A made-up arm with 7 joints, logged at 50 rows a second.
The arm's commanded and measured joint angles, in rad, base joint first. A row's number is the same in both.
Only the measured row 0 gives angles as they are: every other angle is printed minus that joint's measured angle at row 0.
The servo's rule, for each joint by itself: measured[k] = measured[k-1] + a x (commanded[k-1-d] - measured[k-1]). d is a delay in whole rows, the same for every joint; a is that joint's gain. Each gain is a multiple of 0.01, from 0.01 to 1. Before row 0 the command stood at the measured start. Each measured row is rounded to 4 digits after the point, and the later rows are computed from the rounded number. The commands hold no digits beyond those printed.
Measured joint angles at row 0: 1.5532 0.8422 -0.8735 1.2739 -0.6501 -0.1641 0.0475
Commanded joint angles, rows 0 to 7: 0.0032 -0.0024 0.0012 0.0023 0.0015 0.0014 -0.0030; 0.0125 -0.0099 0.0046 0.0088 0.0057 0.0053 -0.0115; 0.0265 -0.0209 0.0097 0.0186 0.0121 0.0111 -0.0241; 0.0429 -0.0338 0.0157 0.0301 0.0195 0.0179 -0.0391; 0.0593 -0.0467 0.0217 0.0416 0.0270 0.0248 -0.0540; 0.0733 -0.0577 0.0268 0.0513 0.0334 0.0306 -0.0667; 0.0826 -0.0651 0.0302 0.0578 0.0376 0.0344 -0.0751; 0.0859 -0.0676 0.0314 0.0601 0.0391 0.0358 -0.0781
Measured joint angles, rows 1 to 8: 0.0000 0.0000 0.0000 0.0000 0.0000 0.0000 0.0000; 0.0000 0.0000 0.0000 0.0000 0.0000 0.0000 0.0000; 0.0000 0.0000 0.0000 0.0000 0.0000 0.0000 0.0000; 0.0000 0.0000 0.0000 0.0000 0.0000 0.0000 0.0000; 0.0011 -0.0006 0.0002 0.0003 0.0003 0.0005 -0.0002; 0.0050 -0.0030 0.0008 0.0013 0.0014 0.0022 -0.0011; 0.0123 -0.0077 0.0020 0.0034 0.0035 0.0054 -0.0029; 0.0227 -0.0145 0.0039 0.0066 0.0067 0.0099 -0.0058
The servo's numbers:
d 4
a 0.34 0.26 0.14 0.12 0.20 0.36 0.08

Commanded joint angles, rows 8 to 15: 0.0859 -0.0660 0.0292 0.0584 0.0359 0.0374 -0.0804; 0.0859 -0.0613 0.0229 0.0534 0.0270 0.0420 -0.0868; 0.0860 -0.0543 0.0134 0.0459 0.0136 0.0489 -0.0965; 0.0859 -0.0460 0.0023 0.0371 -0.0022 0.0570 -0.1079; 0.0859 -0.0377 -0.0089 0.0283 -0.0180 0.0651 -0.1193; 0.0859 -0.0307 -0.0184 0.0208 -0.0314 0.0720 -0.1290; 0.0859 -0.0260 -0.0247 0.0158 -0.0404 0.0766 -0.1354; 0.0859 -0.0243 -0.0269 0.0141 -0.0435 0.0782 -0.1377
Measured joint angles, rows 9 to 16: 0.0351 -0.0229 0.0064 0.0108 0.0108 0.0153 -0.0097; 0.0481 -0.0319 0.0093 0.0157 0.0153 0.0208 -0.0143; 0.0598 -0.0405 0.0122 0.0208 0.0198 0.0257 -0.0192; 0.0687 -0.0475 0.0149 0.0255 0.0237 0.0293 -0.0239; 0.0745 -0.0523 0.0169 0.0294 0.0261 0.0322 -0.0284; 0.0784 -0.0546 0.0177 0.0323 0.0263 0.0357 -0.0331; 0.0810 -0.0545 0.0171 0.0339 0.0238 0.0405 -0.0382; 0.0827 -0.0523 0.0150 0.0343 0.0186 0.0464 -0.0438
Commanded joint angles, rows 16 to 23: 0.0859 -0.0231 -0.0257 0.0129 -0.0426 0.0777 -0.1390; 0.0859 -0.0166 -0.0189 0.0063 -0.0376 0.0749 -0.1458; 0.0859 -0.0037 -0.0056 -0.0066 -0.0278 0.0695 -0.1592; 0.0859 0.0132 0.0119 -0.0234 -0.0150 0.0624 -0.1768; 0.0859 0.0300 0.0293 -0.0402 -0.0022 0.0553 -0.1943; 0.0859 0.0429 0.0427 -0.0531 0.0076 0.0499 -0.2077; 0.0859 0.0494 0.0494 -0.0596 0.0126 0.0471 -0.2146; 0.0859 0.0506 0.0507 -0.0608 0.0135 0.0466 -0.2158
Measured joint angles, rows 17 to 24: 0.0838 -0.0485 0.0117 0.0336 0.0113 0.0531 -0.0498; 0.0845 -0.0439 0.0075 0.0321 0.0028 0.0599 -0.0561; 0.0850 -0.0392 0.0030 0.0301 -0.0058 0.0659 -0.0624; 0.0853 -0.0353 -0.0012 0.0282 -0.0133 0.0703 -0.0684; 0.0855 -0.0321 -0.0046 0.0264 -0.0192 0.0730 -0.0740; 0.0856 -0.0281 -0.0066 0.0240 -0.0229 0.0737 -0.0797; 0.0857 -0.0218 -0.0065 0.0203 -0.0239 0.0722 -0.0861; 0.0858 -0.0127 -0.0039 0.0151 -0.0221 0.0687 -0.0934
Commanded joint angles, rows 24 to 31: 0.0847 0.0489 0.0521 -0.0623 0.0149 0.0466 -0.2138; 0.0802 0.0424 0.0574 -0.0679 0.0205 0.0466 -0.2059; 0.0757 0.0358 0.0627 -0.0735 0.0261 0.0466 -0.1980; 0.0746 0.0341 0.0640 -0.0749 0.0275 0.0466 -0.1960; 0.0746 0.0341 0.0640 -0.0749 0.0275 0.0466 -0.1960; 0.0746 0.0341 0.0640 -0.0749 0.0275 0.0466 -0.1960; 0.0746 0.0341 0.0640 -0.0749 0.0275 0.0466 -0.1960; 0.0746 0.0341 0.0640 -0.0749 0.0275 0.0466 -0.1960
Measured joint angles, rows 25 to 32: 0.0858 -0.0016 0.0007 0.0085 -0.0181 0.0639 -0.1015; 0.0858 0.0100 0.0066 0.0011 -0.0130 0.0589 -0.1100; 0.0858 0.0202 0.0126 -0.0062 -0.0079 0.0547 -0.1184; 0.0858 0.0281 0.0179 -0.0128 -0.0036 0.0518 -0.1262; 0.0854 0.0335 0.0227 -0.0187 0.0001 0.0499 -0.1332; 0.0836 0.0358 0.0276 -0.0246 0.0042 0.0487 -0.1390; 0.0809 0.0358 0.0325 -0.0305 0.0086 0.0479 -0.1437; 0.0788 0.0354 0.0369 -0.0358 0.0124 0.0474 -0.1479
